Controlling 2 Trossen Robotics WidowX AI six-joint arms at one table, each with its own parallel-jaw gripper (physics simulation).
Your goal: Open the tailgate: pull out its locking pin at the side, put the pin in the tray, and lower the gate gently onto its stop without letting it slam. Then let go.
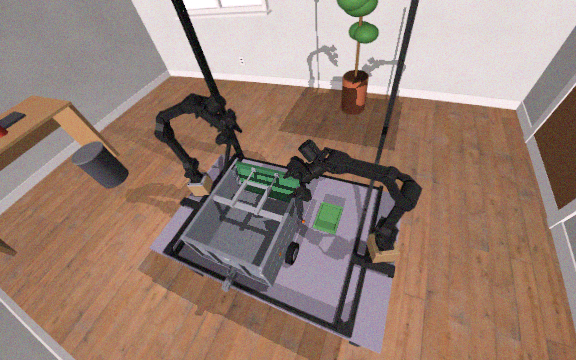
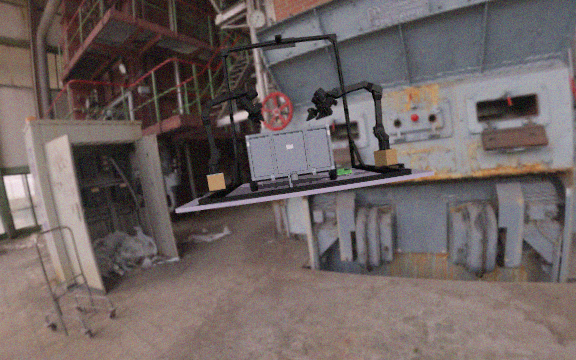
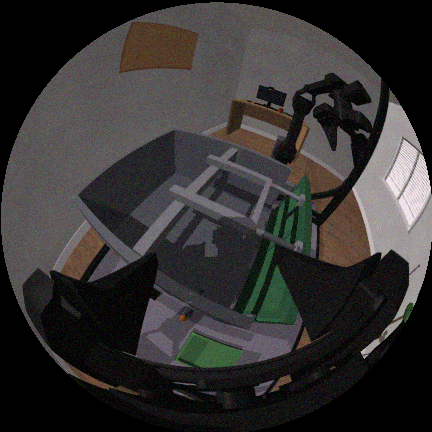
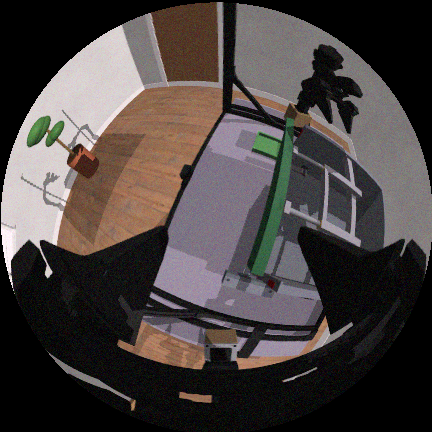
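Seen in the pictures: left gripper, fingertip midpoint: (image 1: 285, 187) (image 2: 311, 120) (image 3: 217, 257) (image 4: 340, 128); right gripper, fingertip midpoint: (image 1: 240, 138) (image 2: 262, 122) (image 3: 345, 158) (image 4: 236, 233); left arm's base at its link origin: (image 1: 384, 243) (image 2: 384, 149) (image 4: 300, 109); right arm's base at its link origin: (image 1: 197, 178) (image 2: 214, 173) (image 4: 220, 353).
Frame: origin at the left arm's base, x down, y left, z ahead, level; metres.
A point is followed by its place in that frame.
The green tailgate (image 1: 291, 186) @(x -0.106, y -0.286, z 0.370 m) (image 3: 298, 212) @(x -0.151, y -0.363, z 0.517 m) (image 4: 274, 215) @(x -0.170, y -0.396, z 0.552 m) stands upright across the trailer's (image 1: 227, 235) @(x 0.017, y -0.131, z 0.711 m) (image 2: 290, 152) @(x -0.058, y 0.023, z 0.665 m) (image 3: 195, 295) @(x -0.164, y -0.175, z 0.367 m) back end, with two pale bars reaching it. A small orange-tipped piece (image 1: 303, 221) @(x -0.005, y -0.148, z 0.334 m) (image 3: 183, 317) @(x -0.007, y -0.152, z 0.334 m) sticks out at the trailer's side near the tailgate; whether it is the locking pin I cannot tell. The green tray (image 1: 328, 217) @(x 0.108, y -0.215, z 0.204 m) (image 3: 210, 350) @(x 0.108, y -0.219, z 0.225 m) (image 4: 267, 144) @(x 0.108, y -0.229, z 0.193 m) lies on the mat beside the trailer; no pin shows in it. My left gripper (image 1: 296, 192) (image 2: 317, 118) @(x -0.234, y -0.188, z 0.387 m) (image 3: 217, 257) @(x -0.234, y -0.188, z 0.387 m) is open and empty above the trailer's side and tailgate corner. My right gripper (image 1: 236, 140) @(x -0.285, y -0.472, z 0.581 m) (image 4: 236, 233) @(x -0.285, y -0.472, z 0.581 m) is open and empty beyond the tailgate's other end.
A black frame (image 1: 348, 295) @(x 0.096, y 0.170, z 0.191 m) with tall posts surrounds the trailer on a lilac mat (image 1: 310, 280) @(x 0.117, y 0.089, z 0.336 m). A black wheel (image 1: 292, 253) @(x 0.016, y -0.007, z 0.399 m) stands at the trailer's side near the tray. A potted plant (image 1: 353, 92) and a dark bin (image 1: 101, 165) stand on the floor outside the mat.
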